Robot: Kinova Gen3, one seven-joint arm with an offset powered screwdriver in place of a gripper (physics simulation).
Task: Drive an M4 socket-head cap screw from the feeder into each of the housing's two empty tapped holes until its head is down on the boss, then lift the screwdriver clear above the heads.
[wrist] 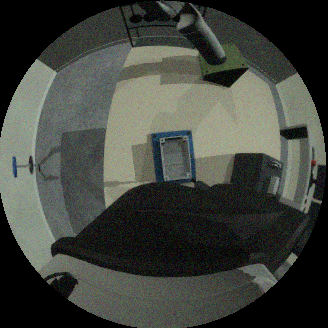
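Note:
The light grey housing (pixel 175 156), an open rectangular box, sits on a blue plate (pixel 156 156) near the middle of the wrist view. Small dark spots show at its upper corners; the tapped holes and any screw heads are too small and grainy to tell. My screwdriver (pixel 180 225) fills the lower part of the view as a large dark body, its upper edge overlapping the near end of the blue plate. Its bit tip cannot be made out, nor whether it carries a screw. A dark box (pixel 247 172) with a light part on its right side stands right of the housing; it may be the feeder.
The pale table top (pixel 135 105) extends around the plate. A green block (pixel 233 58) at the upper right bears the grey arm (pixel 205 40). A black rack (pixel 131 31) stands behind the table. A blue disc-shaped object (pixel 14 166) shows at the far left.

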